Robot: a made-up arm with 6 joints.
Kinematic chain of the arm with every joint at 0, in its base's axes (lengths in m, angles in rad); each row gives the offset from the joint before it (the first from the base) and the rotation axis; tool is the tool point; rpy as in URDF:
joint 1: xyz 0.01 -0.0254 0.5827 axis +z
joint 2: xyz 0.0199 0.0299 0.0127 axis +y
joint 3: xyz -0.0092 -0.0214 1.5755 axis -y
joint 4: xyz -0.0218 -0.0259 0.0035 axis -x
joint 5: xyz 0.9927 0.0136 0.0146 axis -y
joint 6: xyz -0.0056 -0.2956 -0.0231 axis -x
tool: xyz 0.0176 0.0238 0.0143 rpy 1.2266 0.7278 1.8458
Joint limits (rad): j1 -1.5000..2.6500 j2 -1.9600..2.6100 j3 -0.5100..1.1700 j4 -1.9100..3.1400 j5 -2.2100..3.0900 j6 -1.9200..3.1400
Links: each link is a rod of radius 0.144 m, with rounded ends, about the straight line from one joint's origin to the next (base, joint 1, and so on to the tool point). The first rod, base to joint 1, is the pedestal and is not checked.
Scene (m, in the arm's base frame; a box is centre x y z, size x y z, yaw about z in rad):
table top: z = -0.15
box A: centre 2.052 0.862 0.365 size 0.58 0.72 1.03 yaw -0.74
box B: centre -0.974 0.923 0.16 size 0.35 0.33 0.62 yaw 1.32
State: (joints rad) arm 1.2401 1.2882 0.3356 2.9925 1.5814 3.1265
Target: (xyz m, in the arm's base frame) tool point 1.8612 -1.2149 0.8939
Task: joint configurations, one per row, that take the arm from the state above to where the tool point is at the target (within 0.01 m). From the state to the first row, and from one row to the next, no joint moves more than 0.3 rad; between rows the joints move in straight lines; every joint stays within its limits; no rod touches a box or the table.
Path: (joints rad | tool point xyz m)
1: 0.9836 1.0473 0.4744 2.7940 1.5620 2.9007 | 1.0418 2.0217 0.9101
2: 0.7271 0.8064 0.6131 2.5954 1.5427 2.6750 | 1.4697 1.6071 1.6305
3: 0.4706 0.5655 0.7519 2.3969 1.5233 2.4492 | 1.5404 0.9923 2.2996
4: 0.2140 0.3246 0.8907 2.1983 1.5039 2.2234 | 1.2036 0.4067 2.8261
5: -0.0425 0.0838 1.0294 1.9998 1.4846 1.9977 | 0.5546 0.0703 3.1402
6: -0.2990 -0.1571 1.1682 1.8013 1.4652 1.7719 | -0.2036 0.1092 3.2048
7: -0.3796 0.0745 1.0104 2.0316 1.4872 2.0409 | 0.5565 -0.1066 3.1354
8: -0.4603 0.3060 0.8526 2.2619 1.5093 2.3099 | 1.2112 -0.4157 2.8111
9: -0.5409 0.5376 0.6948 2.4922 1.5313 2.5789 | 1.6726 -0.7533 2.2729
10: -0.6216 0.7692 0.5370 2.7226 1.5534 2.8480 | 1.8895 -1.0424 1.5997
11: -0.7022 1.0008 0.3792 2.9529 1.5754 3.1170 | 1.8612 -1.2149 0.8939

